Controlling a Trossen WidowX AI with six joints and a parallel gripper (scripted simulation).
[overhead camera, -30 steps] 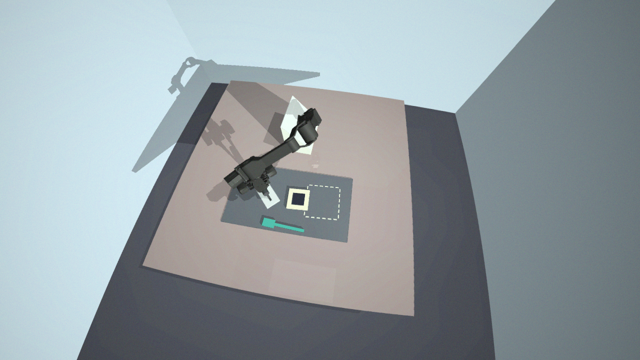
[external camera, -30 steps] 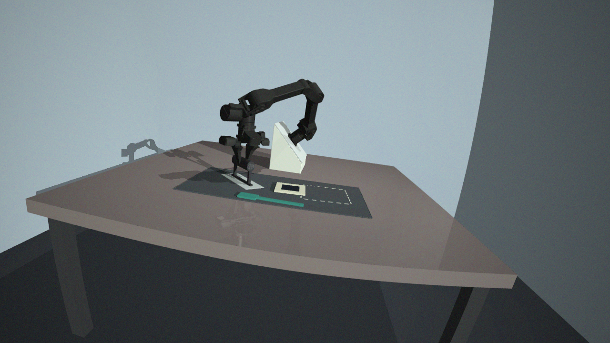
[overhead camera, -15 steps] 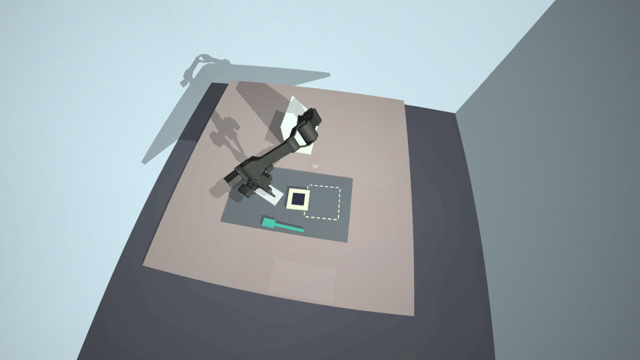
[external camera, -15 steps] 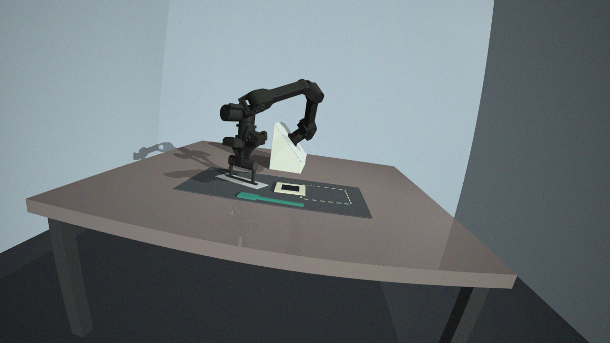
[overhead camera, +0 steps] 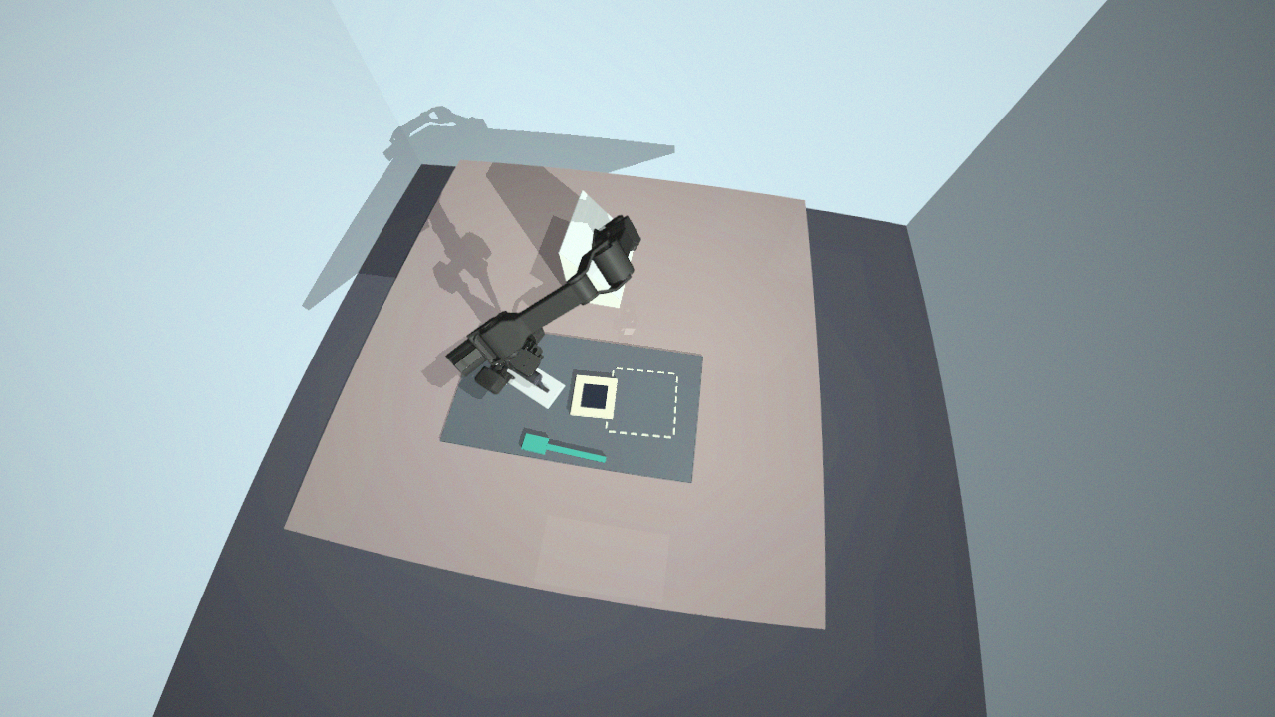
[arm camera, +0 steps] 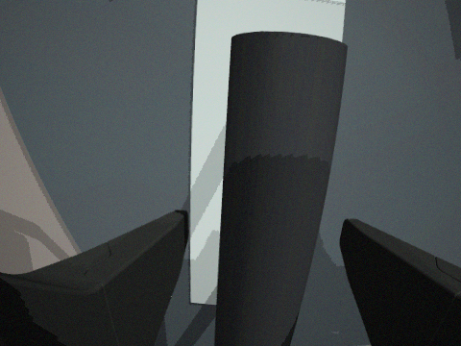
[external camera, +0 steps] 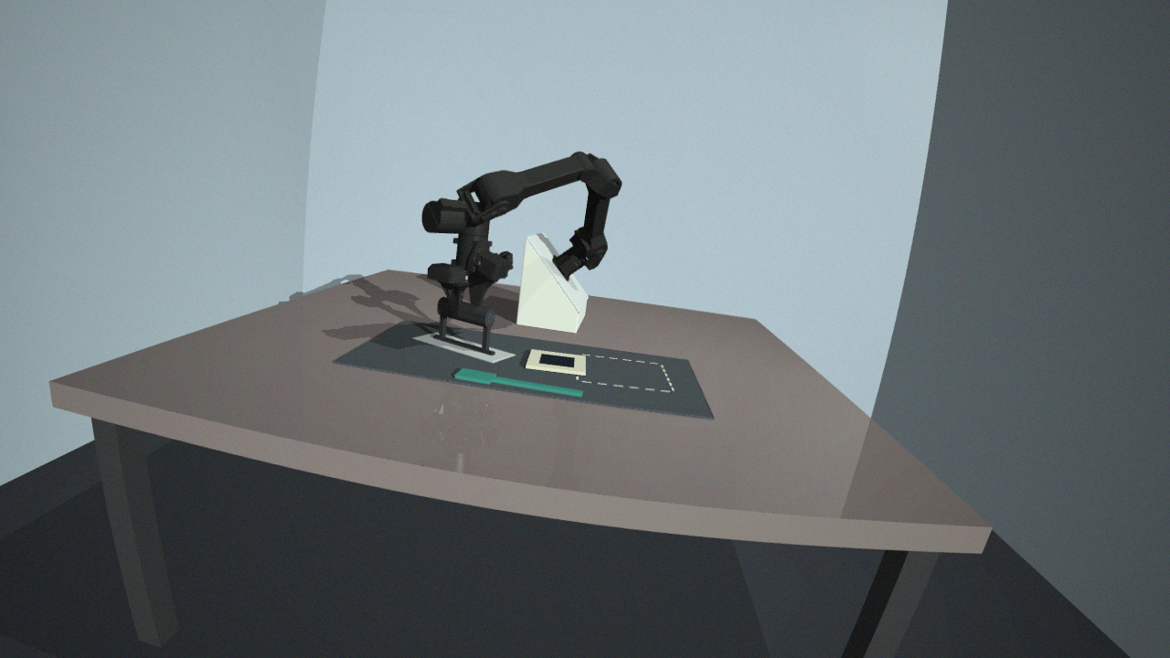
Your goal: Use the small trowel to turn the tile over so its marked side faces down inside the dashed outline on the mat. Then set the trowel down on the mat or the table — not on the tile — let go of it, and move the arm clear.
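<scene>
Right now my gripper tip is 3 cm above the grey float, 2 cm to the right of it and 1 cm short of it. Also, from my gripper tip: cream tile 19 cm to the left, 6 cm below, 4 cm ahead; then teal trowel 18 cm ahead, 10 cm to the left, 6 cm below; then mat 14 cm to the left, 9 cm below, 4 cm ahead.
</scene>
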